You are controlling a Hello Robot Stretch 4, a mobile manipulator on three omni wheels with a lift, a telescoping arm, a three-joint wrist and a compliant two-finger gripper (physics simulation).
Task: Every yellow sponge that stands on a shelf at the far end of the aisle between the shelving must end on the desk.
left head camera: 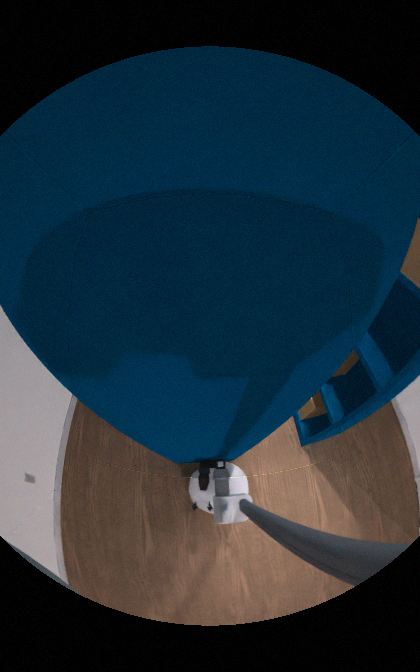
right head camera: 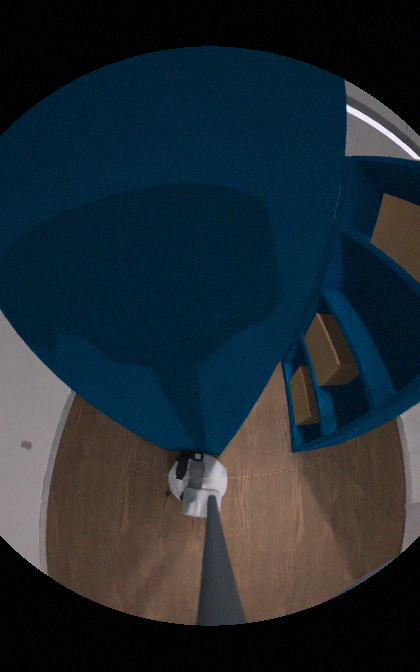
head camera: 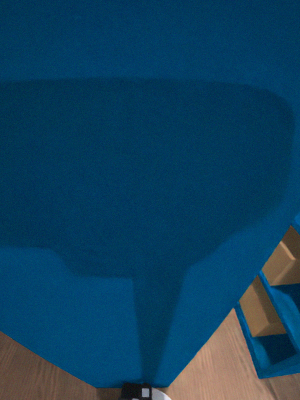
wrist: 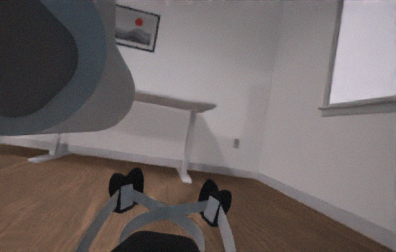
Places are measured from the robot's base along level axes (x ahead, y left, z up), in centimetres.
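Pixels of known places: gripper, between the fingertips: (wrist: 172,187).
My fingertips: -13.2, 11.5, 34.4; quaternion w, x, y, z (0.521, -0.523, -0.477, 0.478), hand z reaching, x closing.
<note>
Behind a point stands the place of what it marks, as x, y, z.
No yellow sponge shows in the current views. The near end panel of the left blue shelving unit (head camera: 150,175) {21.4, -0.2, 146.2} (left head camera: 210,280) (right head camera: 150,275) fills most of the three head views, very close in front, with my shadow on it. The right blue shelving unit (head camera: 275,371) {23.5, -75.1, 21.3} (left head camera: 350,422) (right head camera: 350,432) shows partly at the right. In the wrist view the desk (wrist: 175,102) {-208.1, 18.6, 66.7} stands against the wall, partly hidden by a rounded grey part of me. My gripper (wrist: 172,187) {-13.2, 11.5, 34.4} is open and empty, well away from the desk.
A brown box (head camera: 260,310) {55.5, -76.5, 29.3} (left head camera: 312,407) (right head camera: 304,397) sits in the right unit's lowest compartment, with other boxes above it. My white base (left head camera: 240,482) (right head camera: 215,475) is close to the left unit's foot. A framed picture (wrist: 137,32) {-265.9, -35.8, 145.6} hangs above the desk; a window is at right.
</note>
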